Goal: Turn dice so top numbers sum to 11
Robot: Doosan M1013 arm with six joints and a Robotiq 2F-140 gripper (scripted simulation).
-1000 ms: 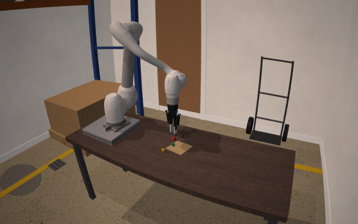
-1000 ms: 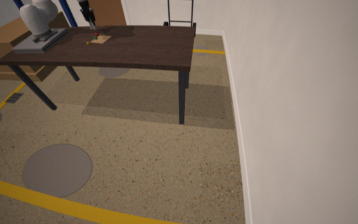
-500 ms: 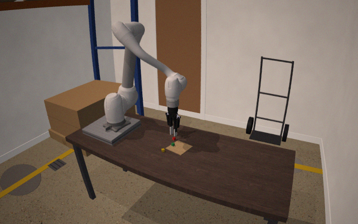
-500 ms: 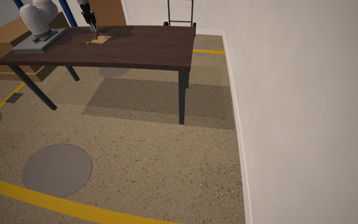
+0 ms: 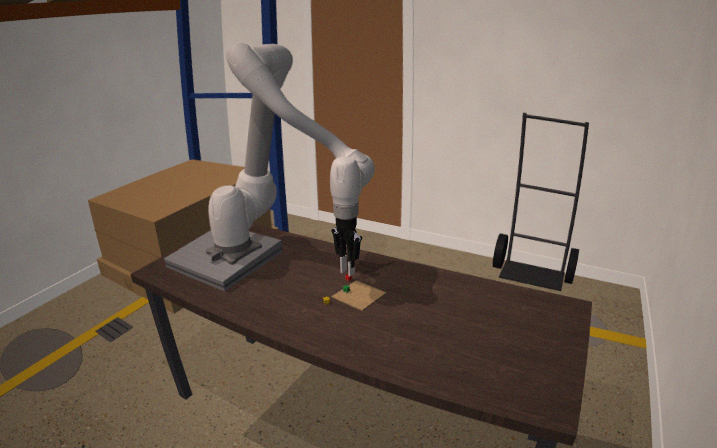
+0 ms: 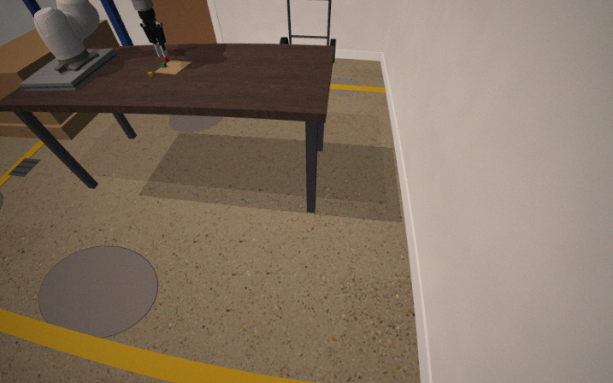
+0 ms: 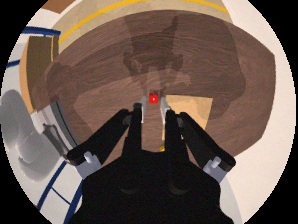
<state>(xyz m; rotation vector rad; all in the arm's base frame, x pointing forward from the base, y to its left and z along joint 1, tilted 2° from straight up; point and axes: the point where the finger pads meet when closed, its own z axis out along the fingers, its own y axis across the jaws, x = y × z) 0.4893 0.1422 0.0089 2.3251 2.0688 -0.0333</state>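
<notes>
The red die lies 50 mm below my hand. Also, from my hand: green die 40 mm ahead, 70 mm to the right, 50 mm below; tan mat 100 mm ahead, 70 mm to the right, 60 mm below; yellow die 30 mm ahead, 170 mm to the right, 50 mm below.
</notes>
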